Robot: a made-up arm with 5 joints. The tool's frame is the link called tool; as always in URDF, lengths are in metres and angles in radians. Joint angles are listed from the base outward. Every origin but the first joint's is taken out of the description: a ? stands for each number. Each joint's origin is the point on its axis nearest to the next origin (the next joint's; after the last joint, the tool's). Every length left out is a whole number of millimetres.
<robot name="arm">
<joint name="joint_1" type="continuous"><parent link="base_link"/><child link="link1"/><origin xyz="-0.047 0.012 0.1" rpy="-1.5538 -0.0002 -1.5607"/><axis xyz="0 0 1"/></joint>
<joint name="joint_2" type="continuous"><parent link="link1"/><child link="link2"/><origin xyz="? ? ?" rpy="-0.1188 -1.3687 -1.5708"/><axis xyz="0 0 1"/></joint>
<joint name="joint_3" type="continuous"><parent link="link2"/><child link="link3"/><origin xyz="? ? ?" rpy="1.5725 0.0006 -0.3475"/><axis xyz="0 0 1"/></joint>
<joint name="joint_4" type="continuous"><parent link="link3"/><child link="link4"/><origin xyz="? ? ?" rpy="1.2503 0.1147 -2.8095"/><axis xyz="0 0 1"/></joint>
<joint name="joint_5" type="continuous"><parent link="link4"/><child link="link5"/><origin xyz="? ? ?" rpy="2.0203 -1.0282 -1.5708"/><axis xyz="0 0 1"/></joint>
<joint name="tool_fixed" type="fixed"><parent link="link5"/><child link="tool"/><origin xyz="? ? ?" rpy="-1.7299 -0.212 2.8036"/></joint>
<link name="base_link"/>
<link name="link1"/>
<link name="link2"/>
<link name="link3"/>
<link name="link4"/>
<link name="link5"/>
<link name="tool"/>
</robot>
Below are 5 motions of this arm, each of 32 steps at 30 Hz.
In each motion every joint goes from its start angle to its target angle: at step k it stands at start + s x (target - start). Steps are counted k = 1, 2, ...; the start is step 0. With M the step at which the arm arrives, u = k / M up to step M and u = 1 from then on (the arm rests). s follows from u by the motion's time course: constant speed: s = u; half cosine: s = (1 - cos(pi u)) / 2; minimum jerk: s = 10 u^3 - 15 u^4 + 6 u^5.
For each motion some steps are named. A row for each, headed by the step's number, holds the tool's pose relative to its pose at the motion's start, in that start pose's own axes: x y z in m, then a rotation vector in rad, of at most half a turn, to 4 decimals.
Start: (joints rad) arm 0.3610 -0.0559 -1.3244 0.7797 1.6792
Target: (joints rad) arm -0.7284 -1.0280 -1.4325 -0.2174 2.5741
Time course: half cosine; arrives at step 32
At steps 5, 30, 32:
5: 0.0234 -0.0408 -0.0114 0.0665 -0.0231 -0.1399
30: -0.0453 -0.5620 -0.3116 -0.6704 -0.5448 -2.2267
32: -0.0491 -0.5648 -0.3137 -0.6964 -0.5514 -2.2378

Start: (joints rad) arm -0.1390 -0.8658 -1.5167 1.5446 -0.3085
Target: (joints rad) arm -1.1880 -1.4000 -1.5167 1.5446 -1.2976
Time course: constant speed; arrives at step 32
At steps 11, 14, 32:
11: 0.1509 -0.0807 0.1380 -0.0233 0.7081 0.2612
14: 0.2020 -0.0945 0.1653 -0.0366 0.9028 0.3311
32: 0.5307 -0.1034 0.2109 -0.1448 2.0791 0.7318

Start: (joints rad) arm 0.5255 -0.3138 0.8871 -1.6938 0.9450
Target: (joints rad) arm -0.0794 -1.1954 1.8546 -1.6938 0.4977
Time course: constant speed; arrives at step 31
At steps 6, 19, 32:
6: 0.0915 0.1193 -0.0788 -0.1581 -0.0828 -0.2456
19: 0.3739 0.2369 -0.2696 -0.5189 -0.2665 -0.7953
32: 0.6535 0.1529 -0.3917 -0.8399 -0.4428 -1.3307

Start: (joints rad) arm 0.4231 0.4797 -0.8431 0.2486 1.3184
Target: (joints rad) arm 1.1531 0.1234 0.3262 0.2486 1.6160
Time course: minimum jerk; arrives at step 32
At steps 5, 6, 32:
5: -0.0007 0.0151 -0.0030 -0.0306 -0.0088 -0.0309
6: -0.0009 0.0246 -0.0051 -0.0499 -0.0145 -0.0508
32: 0.0992 0.2433 -0.1708 -0.7819 -0.3072 -1.1035

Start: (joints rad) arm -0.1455 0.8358 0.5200 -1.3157 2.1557
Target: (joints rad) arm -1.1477 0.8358 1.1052 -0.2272 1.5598
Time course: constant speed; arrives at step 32
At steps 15, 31, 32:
15: 0.0125 0.0995 -0.1324 -0.5755 0.4700 0.6955
31: -0.0417 0.1150 -0.2649 -1.2171 0.9240 1.4867
32: -0.0464 0.1129 -0.2713 -1.2575 0.9446 1.5398

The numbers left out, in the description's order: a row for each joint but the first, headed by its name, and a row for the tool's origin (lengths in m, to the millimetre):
joint_2: 0.043 0.204 0
joint_3: -0.193 0.254 0
joint_4: -0.177 0.155 0
joint_5: 0.099 -0.072 0
tool: 0.055 -0.021 0

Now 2 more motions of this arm.
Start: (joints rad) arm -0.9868 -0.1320 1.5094 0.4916 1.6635
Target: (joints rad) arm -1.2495 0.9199 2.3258 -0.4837 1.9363
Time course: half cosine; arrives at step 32
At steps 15, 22, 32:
15: -0.0670 0.1583 -0.0257 -0.1393 -0.3189 -0.7092
22: -0.0913 0.2328 -0.0788 -0.1844 -0.6931 -1.2181
32: -0.1016 0.2630 -0.1211 -0.1810 -0.9981 -1.5526

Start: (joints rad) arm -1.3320 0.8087 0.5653 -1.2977 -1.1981
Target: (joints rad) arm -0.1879 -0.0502 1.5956 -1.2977 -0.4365
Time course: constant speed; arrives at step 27
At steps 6, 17, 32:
6: 0.0172 0.0109 0.0007 0.2722 -0.4977 0.0714
17: 0.0071 -0.0213 -0.0262 0.8307 -1.2261 0.2934
32: 0.0009 -0.1260 -0.0965 1.4009 -1.5660 0.5764

